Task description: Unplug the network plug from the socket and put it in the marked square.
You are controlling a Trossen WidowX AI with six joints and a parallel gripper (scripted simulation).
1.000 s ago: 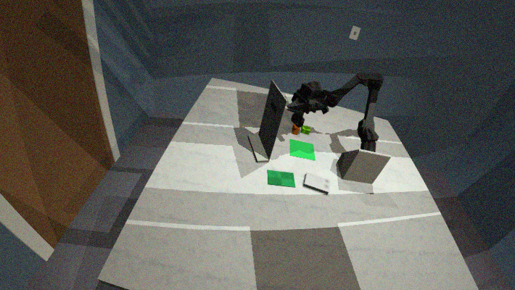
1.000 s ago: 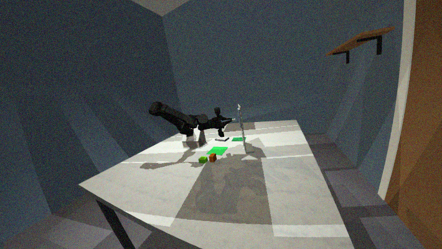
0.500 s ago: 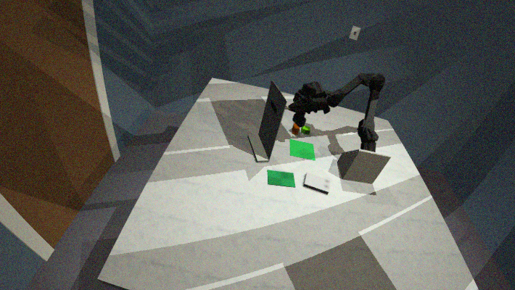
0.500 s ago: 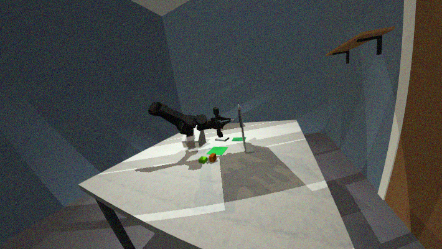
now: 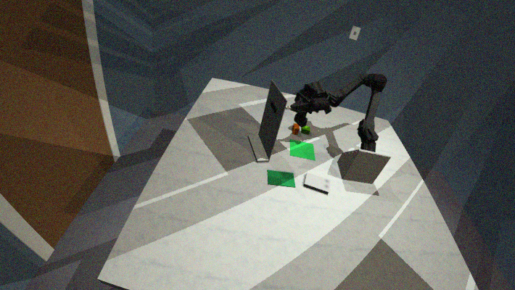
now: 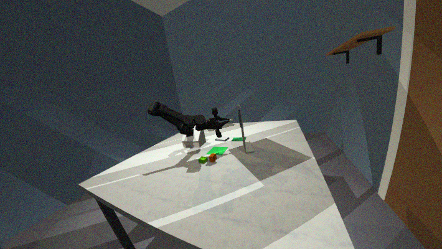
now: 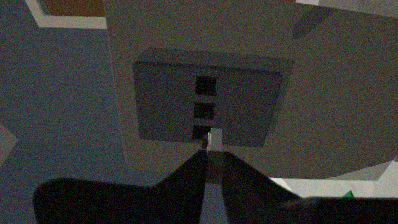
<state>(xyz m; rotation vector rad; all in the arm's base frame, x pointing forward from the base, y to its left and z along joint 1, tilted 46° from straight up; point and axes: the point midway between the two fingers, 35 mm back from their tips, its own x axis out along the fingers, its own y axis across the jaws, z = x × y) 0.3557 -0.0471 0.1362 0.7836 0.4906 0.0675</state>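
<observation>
Right now the bright green square is 210 mm below my gripper tip and 120 mm behind it. Round my gripper tip: network plug (right at my gripper tip); socket panel (80 mm below, 80 mm ahead, 20 mm to the left).
</observation>
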